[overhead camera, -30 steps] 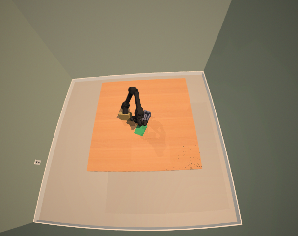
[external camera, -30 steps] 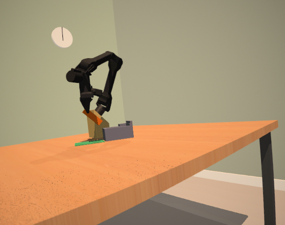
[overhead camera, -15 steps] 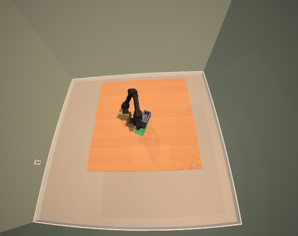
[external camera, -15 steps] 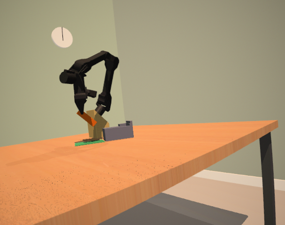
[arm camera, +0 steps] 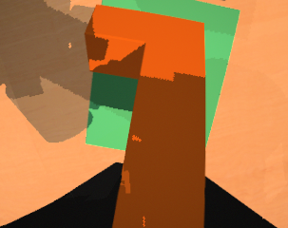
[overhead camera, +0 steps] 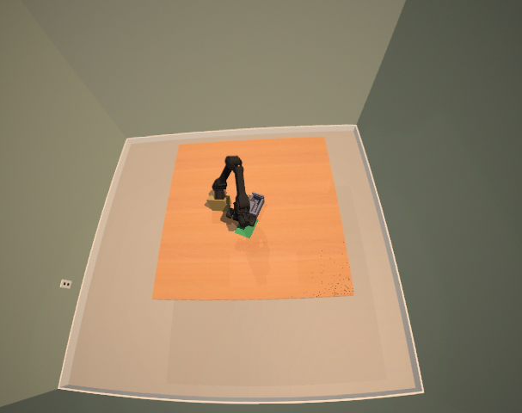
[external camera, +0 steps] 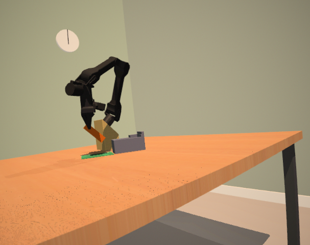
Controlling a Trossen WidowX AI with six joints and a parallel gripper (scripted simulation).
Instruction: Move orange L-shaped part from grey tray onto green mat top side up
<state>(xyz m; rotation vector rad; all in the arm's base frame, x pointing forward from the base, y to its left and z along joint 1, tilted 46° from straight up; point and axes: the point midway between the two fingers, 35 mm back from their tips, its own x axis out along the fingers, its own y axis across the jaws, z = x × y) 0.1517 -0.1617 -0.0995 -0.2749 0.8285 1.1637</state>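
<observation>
My gripper tip is 10 mm short of the green mat, 20 mm to the right of it and 140 mm above it. Round my gripper tip: orange L-shaped part: 40 mm to the left, 30 mm below.
</observation>
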